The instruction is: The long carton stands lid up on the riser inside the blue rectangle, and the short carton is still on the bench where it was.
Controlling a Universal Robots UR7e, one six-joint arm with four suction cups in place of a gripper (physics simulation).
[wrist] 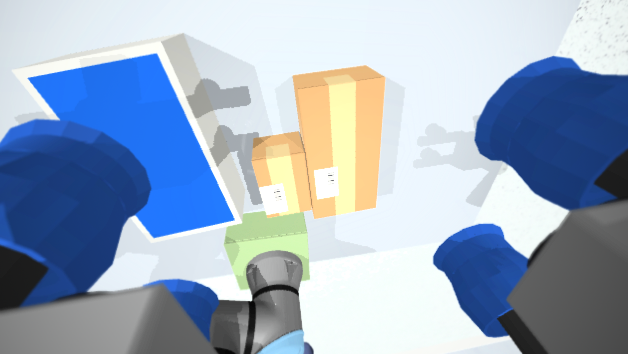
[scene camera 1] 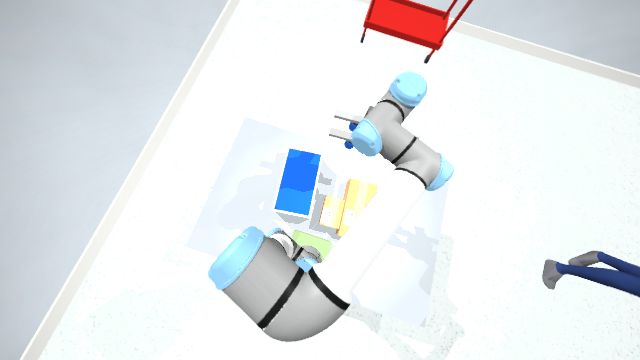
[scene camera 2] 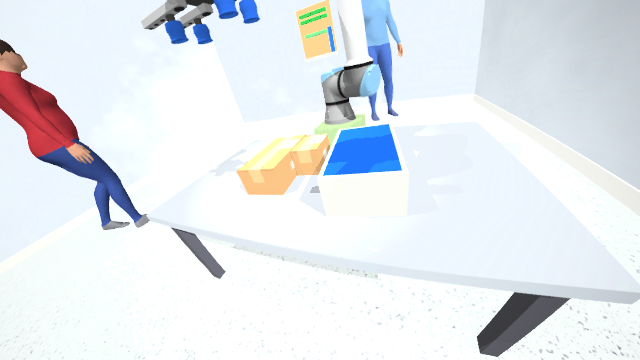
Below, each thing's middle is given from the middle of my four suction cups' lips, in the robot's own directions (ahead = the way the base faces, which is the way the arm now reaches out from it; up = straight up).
Right now the long carton [scene camera 2: 270, 172] is 21 cm behind my suction cup, 10 cm to the right of it and 43 cm below it. The rest, counted from my suction cup: short carton [scene camera 2: 309, 155] 26 cm behind, 3 cm to the left, 43 cm below.
